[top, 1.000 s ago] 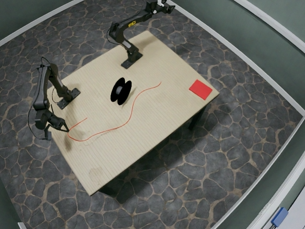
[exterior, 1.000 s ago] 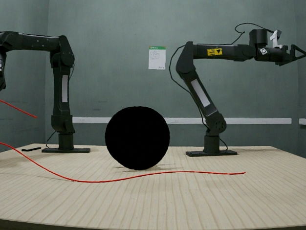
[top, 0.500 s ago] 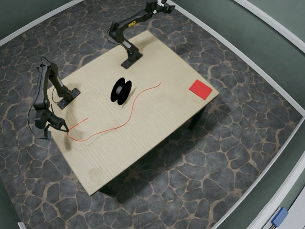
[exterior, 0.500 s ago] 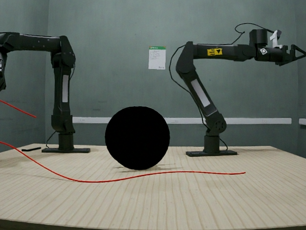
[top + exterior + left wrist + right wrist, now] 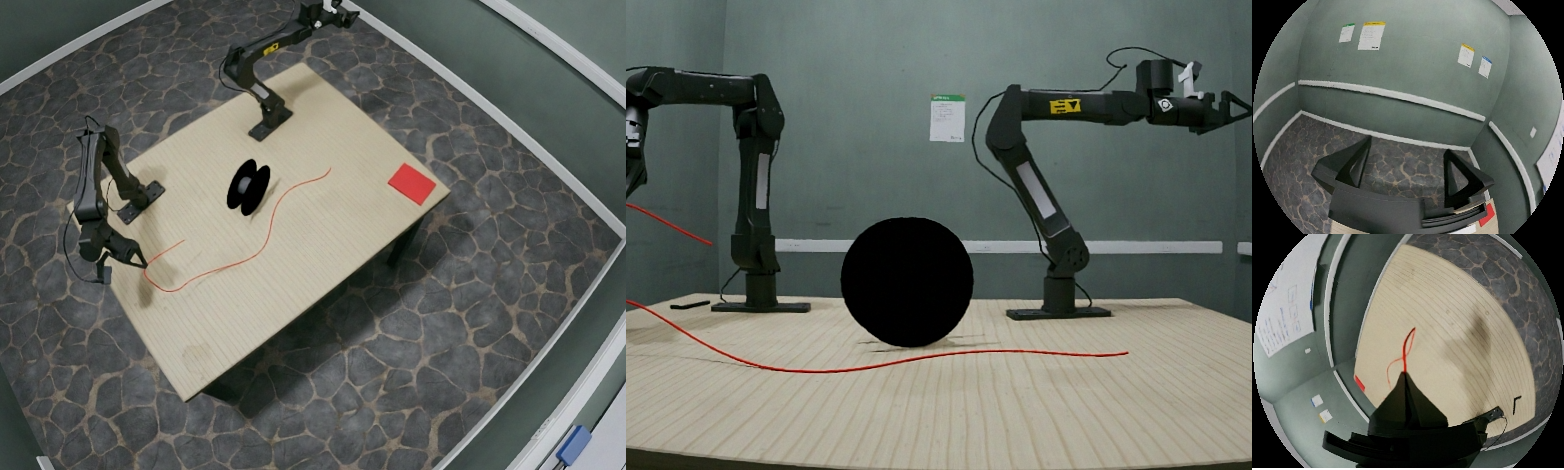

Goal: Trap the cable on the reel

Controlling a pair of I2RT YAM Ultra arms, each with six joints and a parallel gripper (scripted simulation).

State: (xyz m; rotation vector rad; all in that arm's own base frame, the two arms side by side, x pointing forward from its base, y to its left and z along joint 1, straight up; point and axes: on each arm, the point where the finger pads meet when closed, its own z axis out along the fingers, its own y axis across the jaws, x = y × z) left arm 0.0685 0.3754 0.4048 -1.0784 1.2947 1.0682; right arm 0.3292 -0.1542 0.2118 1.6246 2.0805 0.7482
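My left gripper is now 64 cm to the left of the black reel, 31 cm above it and 27 cm short of it. From my left hand the other things lie so: flat red square (56 cm ahead, 40 cm below, 13 cm to the right); then small black hex key (115 cm to the right, 40 cm below, 3 cm ahead).
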